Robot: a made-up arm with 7 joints. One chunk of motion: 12 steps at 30 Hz.
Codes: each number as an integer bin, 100 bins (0 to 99) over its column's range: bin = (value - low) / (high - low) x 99, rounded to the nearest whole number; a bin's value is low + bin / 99 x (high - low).
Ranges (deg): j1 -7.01..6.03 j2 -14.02..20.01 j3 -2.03..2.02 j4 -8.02..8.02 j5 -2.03..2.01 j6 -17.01..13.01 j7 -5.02..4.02
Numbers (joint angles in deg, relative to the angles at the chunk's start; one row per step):
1: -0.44 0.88 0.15 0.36 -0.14 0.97 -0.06
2: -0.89 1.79 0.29 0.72 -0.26 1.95 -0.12
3: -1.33 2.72 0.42 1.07 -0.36 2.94 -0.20
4: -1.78 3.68 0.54 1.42 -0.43 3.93 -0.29
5: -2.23 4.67 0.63 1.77 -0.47 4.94 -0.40
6: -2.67 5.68 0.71 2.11 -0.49 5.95 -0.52
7: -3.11 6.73 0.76 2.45 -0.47 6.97 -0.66
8: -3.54 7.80 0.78 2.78 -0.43 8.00 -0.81
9: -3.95 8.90 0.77 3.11 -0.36 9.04 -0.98
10: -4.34 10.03 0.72 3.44 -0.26 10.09 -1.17
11: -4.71 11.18 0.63 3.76 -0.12 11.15 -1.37
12: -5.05 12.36 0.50 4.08 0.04 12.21 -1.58
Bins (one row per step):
1: 50 43 53 52 46 59 54
2: 46 46 57 54 43 63 54
3: 43 49 60 56 41 66 53
4: 40 51 63 58 39 69 52
5: 36 54 65 60 38 72 51
6: 33 57 67 63 38 76 49
7: 30 60 68 65 38 79 48
8: 26 63 69 67 39 82 46
9: 23 67 68 69 41 86 44
10: 20 70 67 71 43 89 42
11: 17 73 65 73 47 93 40
12: 15 77 62 75 51 96 38

